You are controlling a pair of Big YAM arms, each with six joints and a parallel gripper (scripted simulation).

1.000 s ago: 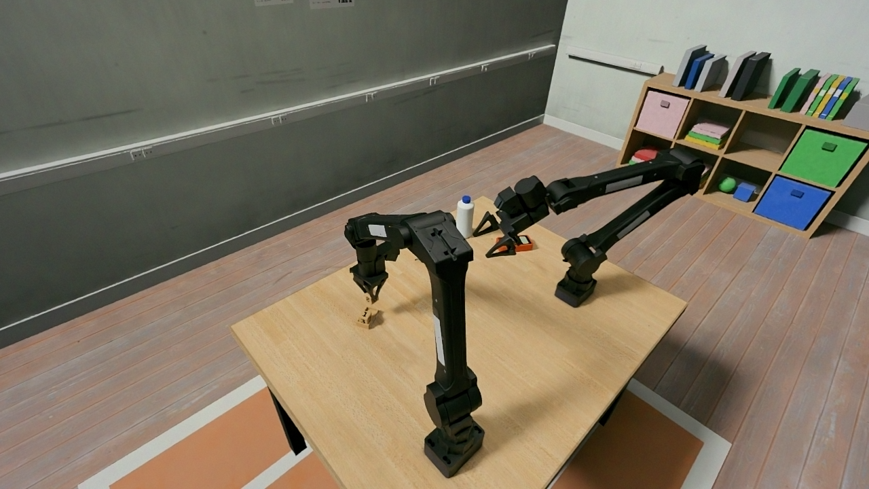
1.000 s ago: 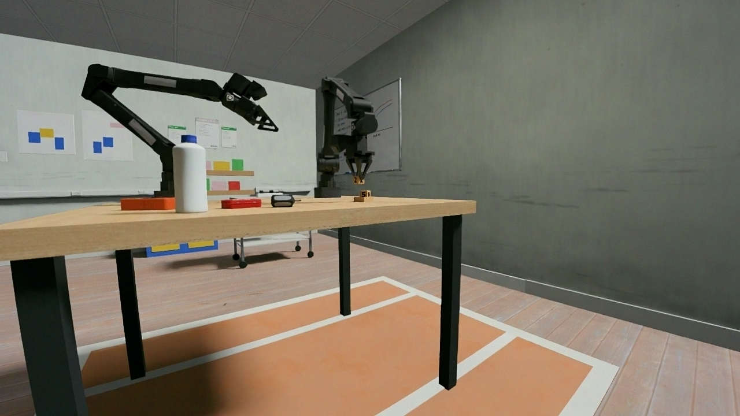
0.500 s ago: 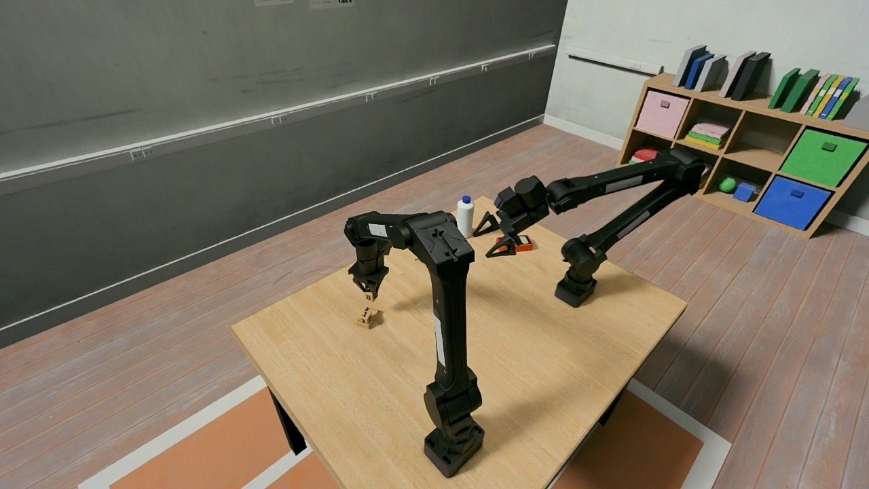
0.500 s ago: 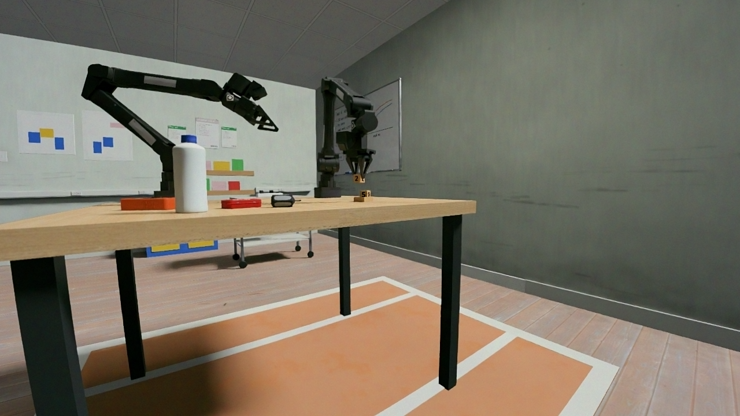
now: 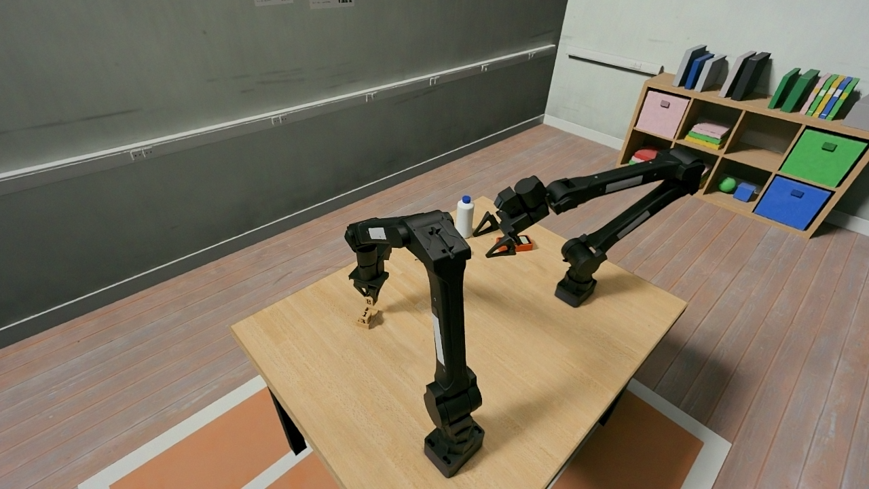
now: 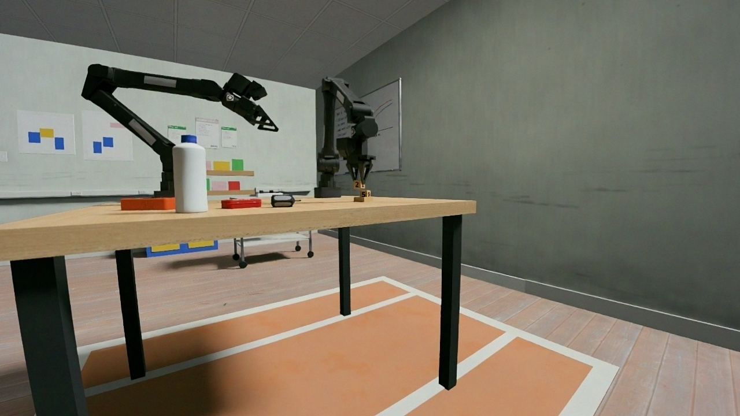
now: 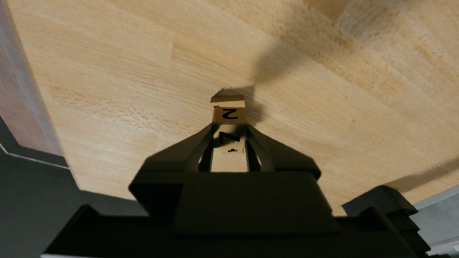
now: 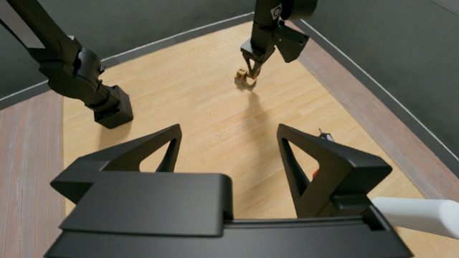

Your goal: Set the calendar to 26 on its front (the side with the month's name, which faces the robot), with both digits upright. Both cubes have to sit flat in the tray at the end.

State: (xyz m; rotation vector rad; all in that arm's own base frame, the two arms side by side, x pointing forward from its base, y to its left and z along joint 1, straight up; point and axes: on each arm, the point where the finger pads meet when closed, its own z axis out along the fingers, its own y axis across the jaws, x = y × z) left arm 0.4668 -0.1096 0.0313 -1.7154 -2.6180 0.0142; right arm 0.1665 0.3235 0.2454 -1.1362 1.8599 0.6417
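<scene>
My left hand is 1 cm past the wooden tray, 3 cm to the right of it and 6 cm above it. Round my left hand: black device: 4 cm ahead, 30 cm to the right, 5 cm below; white bottle: 3 cm ahead, 53 cm to the right, 1 cm above.
</scene>
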